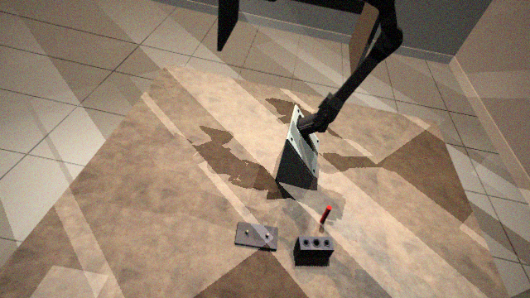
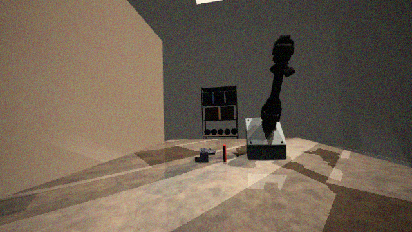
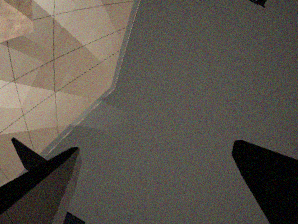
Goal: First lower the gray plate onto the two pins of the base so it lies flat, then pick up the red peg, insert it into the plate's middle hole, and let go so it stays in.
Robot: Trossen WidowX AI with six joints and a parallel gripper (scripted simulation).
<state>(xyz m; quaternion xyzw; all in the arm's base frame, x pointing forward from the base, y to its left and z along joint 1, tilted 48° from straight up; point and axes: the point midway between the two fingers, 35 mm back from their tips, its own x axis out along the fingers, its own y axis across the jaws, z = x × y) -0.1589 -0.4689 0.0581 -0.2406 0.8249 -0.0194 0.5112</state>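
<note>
The gray plate lies 520 mm ahead of my gripper tip, 420 mm to the left of it and 500 mm below it. From my gripper tip the other things lie so: flat base: 530 mm ahead, 260 mm to the left, 530 mm below; red peg: 410 mm ahead, 440 mm to the left, 500 mm below.
</note>
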